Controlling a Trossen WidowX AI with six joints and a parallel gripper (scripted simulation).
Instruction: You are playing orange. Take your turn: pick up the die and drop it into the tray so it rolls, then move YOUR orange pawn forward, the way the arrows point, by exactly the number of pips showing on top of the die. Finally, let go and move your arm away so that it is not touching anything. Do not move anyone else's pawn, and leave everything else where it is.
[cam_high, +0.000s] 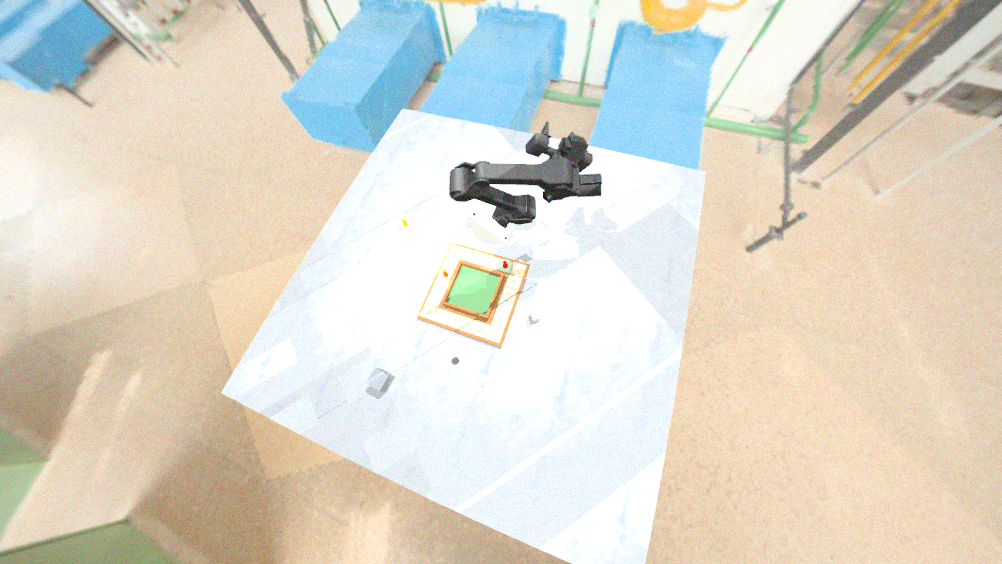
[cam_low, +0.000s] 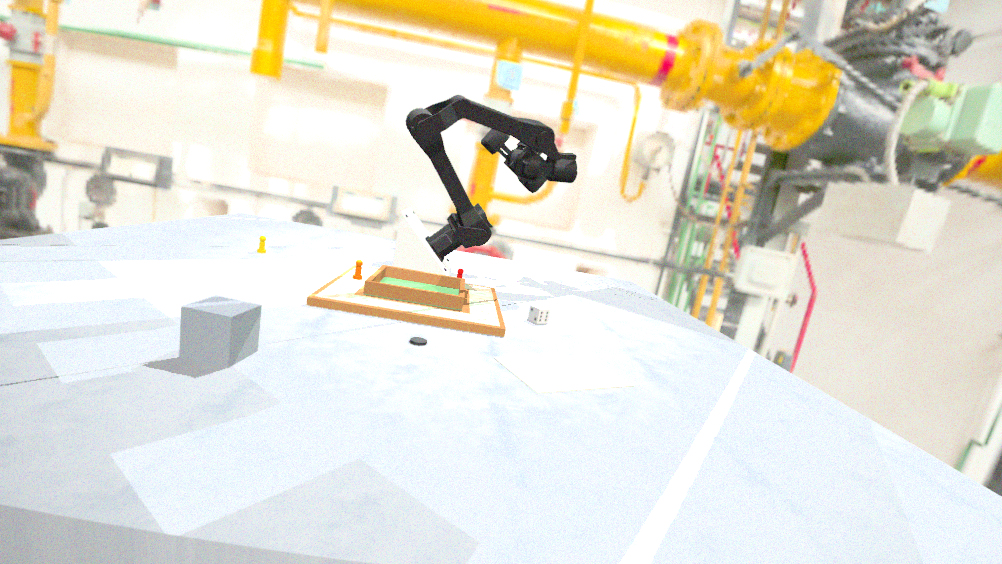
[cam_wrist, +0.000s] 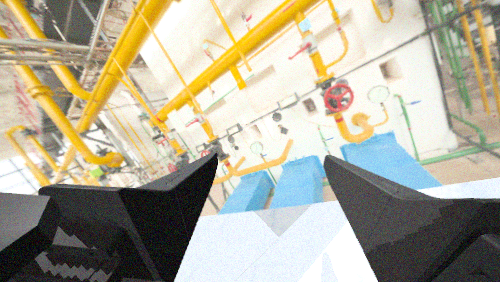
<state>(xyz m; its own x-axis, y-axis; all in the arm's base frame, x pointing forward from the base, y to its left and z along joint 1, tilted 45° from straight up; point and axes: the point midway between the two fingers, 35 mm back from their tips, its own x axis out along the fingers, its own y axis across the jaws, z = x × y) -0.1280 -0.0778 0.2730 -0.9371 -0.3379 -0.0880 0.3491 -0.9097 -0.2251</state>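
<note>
My gripper tip is now 45 cm short of the white die, 9 cm to the right of it and 29 cm above it. The rest, counted from my gripper tip: red pawn: 32 cm ahead, 6 cm to the right, 28 cm below; then orange pawn: 42 cm ahead, 24 cm to the right, 28 cm below; then yellow pawn: 27 cm ahead, 47 cm to the right, 29 cm below.
</note>
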